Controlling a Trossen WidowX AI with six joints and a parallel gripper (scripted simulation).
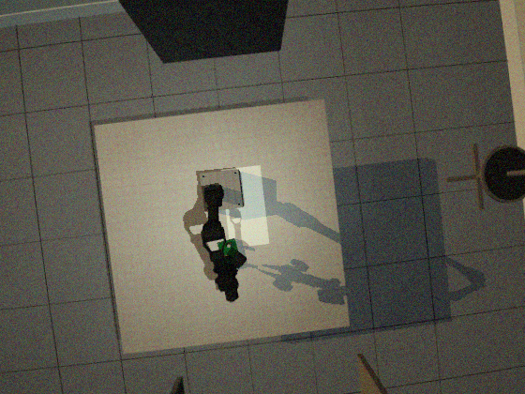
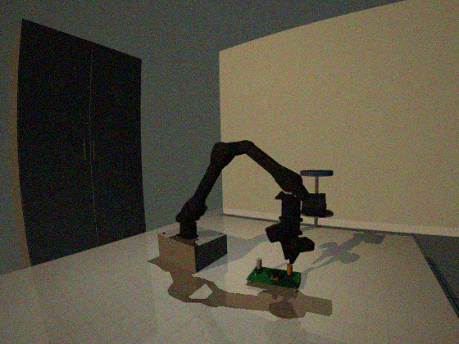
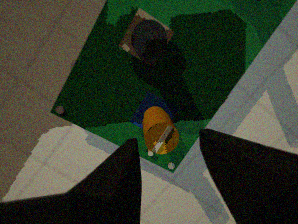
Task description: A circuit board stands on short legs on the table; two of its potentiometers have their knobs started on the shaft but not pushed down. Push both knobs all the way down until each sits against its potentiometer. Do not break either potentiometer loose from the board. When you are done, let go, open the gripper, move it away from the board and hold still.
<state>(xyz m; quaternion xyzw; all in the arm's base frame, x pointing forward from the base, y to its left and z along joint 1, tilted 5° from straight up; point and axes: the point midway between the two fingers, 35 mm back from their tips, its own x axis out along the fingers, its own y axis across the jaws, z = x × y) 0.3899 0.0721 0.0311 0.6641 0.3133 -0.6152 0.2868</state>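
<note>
Right now my gripper tip is 2 cm above the yellow knob. From my gripper tip the other things lie so: pale knob 10 cm behind, 2 cm to the right, 2 cm below.
</note>
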